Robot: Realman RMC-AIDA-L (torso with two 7-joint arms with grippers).
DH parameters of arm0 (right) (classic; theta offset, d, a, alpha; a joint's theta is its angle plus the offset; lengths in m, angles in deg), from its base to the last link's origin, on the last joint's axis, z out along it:
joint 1: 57.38 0.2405 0 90
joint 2: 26.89 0 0 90
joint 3: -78.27 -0.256 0 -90
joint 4: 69.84 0 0 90
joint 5: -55.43 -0.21 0 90
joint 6: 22.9 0 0 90
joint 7: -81.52 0.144 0 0
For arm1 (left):
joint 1: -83.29 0.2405 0 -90
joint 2: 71.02 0 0 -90
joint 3: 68.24 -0.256 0 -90
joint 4: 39.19 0 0 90
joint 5: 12.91 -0.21 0 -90
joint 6: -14.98 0 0 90
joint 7: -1.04 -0.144 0 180
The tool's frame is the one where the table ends.
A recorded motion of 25 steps. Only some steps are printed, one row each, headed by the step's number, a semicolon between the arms.
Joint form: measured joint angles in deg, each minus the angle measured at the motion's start. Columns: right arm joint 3, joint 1, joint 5, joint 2, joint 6, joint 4, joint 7; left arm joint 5, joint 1, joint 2, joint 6, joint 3, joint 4, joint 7.
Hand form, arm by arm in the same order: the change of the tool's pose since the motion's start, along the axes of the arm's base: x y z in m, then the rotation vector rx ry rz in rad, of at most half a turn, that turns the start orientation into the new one. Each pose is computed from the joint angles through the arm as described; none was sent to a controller.
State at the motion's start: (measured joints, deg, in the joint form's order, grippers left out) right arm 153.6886 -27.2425 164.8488 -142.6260 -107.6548 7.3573 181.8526; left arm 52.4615 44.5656 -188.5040 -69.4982 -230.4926 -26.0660 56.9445
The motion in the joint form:
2: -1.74 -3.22 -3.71 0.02 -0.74 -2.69 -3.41; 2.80 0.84 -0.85 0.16 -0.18 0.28 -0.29
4: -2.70 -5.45 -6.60 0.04 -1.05 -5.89 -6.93; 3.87 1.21 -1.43 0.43 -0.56 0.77 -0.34
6: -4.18 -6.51 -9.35 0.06 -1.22 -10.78 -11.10; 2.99 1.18 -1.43 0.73 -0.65 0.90 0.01
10: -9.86 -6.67 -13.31 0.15 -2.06 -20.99 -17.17; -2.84 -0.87 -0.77 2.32 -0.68 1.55 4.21
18: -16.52 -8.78 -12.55 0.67 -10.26 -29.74 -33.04; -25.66 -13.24 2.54 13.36 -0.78 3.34 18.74
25: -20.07 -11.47 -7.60 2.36 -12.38 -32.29 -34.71; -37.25 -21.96 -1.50 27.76 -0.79 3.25 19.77
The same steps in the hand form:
2: 0.0214 -0.0075 0.0027 -0.0080 0.0651 -0.0424; -0.0050 -0.0038 0.0006 0.0321 -0.0273 0.0293
4: 0.0392 -0.0138 0.0017 -0.0132 0.1144 -0.0711; -0.0075 -0.0059 -0.0007 0.0401 -0.0325 0.0442
6: 0.0565 -0.0167 -0.0004 -0.0124 0.1678 -0.0998; -0.0077 -0.0059 -0.0027 0.0241 -0.0254 0.0453
10: 0.0863 -0.0163 0.0024 0.0208 0.2820 -0.1843; 0.0008 0.0033 -0.0101 -0.0837 -0.0042 0.0272
18: 0.1230 -0.0450 0.0056 0.0264 0.3258 -0.0809; 0.0454 0.0571 -0.0294 -0.4113 0.2039 0.0318
25: 0.1576 -0.0649 0.0144 0.0195 0.2697 -0.1515; 0.0822 0.0792 -0.0795 -0.4910 0.4348 0.0796

